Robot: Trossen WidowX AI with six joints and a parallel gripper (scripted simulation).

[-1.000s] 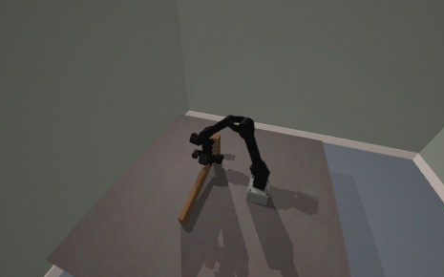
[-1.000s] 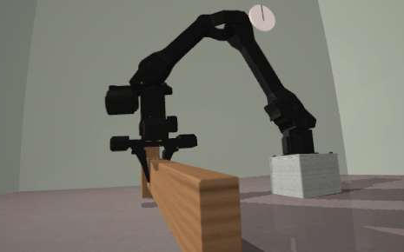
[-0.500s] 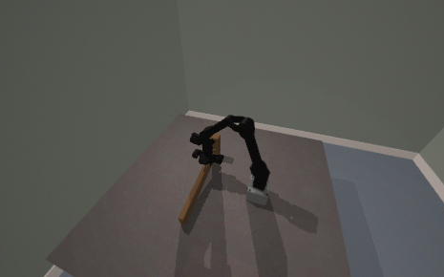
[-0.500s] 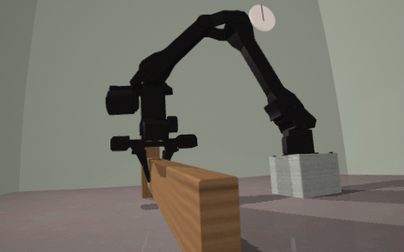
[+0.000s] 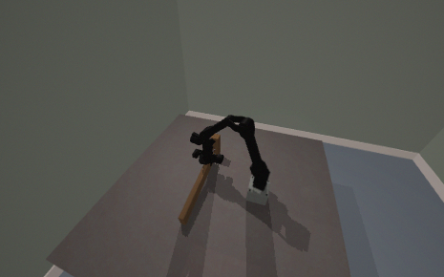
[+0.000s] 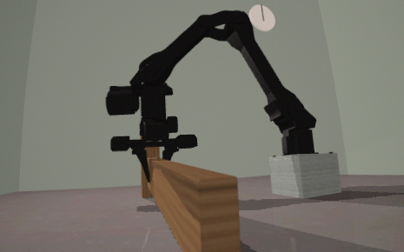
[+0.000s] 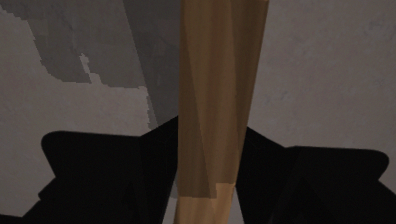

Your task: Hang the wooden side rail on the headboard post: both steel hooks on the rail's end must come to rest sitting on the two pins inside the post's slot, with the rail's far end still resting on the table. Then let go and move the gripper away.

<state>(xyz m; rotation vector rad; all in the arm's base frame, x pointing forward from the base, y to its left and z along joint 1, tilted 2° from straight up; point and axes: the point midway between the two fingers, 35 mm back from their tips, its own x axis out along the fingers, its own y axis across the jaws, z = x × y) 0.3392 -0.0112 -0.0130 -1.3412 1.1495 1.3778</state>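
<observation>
The headboard post lies 140 mm to the right of my gripper tip, 40 mm above it and 30 mm ahead of it.
</observation>
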